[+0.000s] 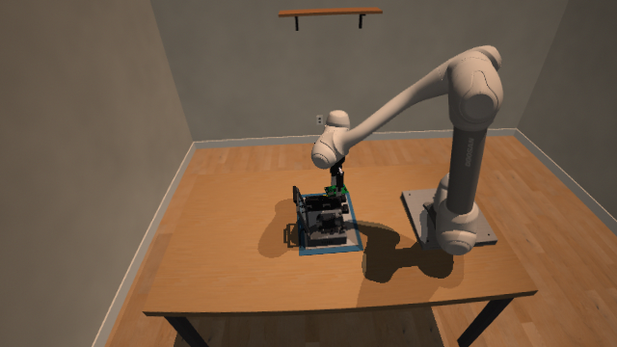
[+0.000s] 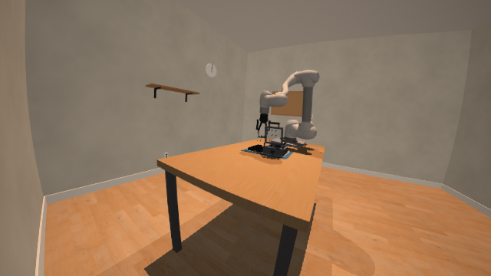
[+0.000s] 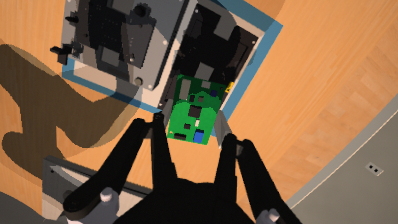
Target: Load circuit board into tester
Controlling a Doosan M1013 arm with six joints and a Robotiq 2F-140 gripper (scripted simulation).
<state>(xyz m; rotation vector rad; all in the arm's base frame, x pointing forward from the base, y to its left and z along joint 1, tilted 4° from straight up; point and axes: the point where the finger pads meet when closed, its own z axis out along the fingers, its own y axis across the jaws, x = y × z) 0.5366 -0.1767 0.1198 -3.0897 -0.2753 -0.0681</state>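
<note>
Right now my hand is 2 cm above the green circuit board. Also, from my hand: dark block 23 cm to the left, 5 cm below; then tester lid 19 cm ahead, 17 cm to the left, 4 cm above.
</note>
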